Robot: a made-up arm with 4 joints.
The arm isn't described. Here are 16 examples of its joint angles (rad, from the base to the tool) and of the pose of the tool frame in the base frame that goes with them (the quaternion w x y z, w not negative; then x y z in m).
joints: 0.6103 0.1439 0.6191 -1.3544
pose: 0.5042 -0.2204 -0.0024 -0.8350 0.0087 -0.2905 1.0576
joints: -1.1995 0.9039 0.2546 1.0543
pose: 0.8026 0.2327 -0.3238 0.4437 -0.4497 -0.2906 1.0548
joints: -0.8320 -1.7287 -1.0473 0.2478
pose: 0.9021 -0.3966 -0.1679 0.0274 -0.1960 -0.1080 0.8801
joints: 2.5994 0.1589 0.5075 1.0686
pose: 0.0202 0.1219 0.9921 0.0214 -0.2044 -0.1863 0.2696
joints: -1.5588 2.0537 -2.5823 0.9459
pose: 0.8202 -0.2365 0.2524 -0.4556 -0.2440 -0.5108 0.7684
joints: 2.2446 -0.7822 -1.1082 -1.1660
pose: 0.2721 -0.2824 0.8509 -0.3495 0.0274 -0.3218 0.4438
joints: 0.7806 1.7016 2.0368 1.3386
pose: 0.3884 0.2265 0.8932 -0.0070 0.0284 -0.3144 0.6201
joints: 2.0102 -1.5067 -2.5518 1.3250
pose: 0.1519 -0.8817 -0.4055 -0.1876 0.1420 -0.0508 0.5668
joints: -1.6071 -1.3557 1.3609 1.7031
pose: 0.5804 -0.3440 -0.2043 -0.7092 -0.3667 -0.2579 0.9225
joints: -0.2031 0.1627 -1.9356 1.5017
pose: 0.1554 0.3812 -0.3290 0.8499 -0.2757 -0.3523 1.2086
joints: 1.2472 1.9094 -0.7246 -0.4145
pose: 0.1008 -0.7142 -0.3637 0.5895 0.0040 -0.3657 0.5972
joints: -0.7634 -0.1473 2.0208 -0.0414
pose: 0.3526 -0.2279 -0.3326 -0.8445 -0.4076 -0.2391 1.0724
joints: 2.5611 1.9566 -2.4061 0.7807
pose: 0.5294 0.4063 -0.5243 -0.5288 -0.2068 -0.5375 0.5153
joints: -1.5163 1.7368 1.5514 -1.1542
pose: 0.5638 0.4862 0.0013 -0.6676 -0.5153 -0.4940 0.7367
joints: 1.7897 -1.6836 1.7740 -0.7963
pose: 0.6549 -0.4575 -0.5915 0.1091 -0.0702 -0.1220 0.6793
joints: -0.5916 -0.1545 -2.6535 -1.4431
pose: 0.6850 0.4694 0.4941 0.2574 -0.2005 -0.2268 0.8853
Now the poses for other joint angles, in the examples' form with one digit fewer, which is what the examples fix.
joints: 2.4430 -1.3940 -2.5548 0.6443
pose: 0.253 -0.747 -0.610 0.077 -0.033 -0.036 0.443
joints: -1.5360 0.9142 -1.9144 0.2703
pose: 0.078 0.294 -0.197 0.932 -0.567 -0.403 0.881
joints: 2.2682 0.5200 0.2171 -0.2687
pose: 0.173 -0.239 0.843 -0.450 0.001 -0.406 0.361
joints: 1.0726 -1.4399 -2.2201 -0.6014
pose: 0.505 0.147 0.850 0.010 0.041 -0.194 0.639
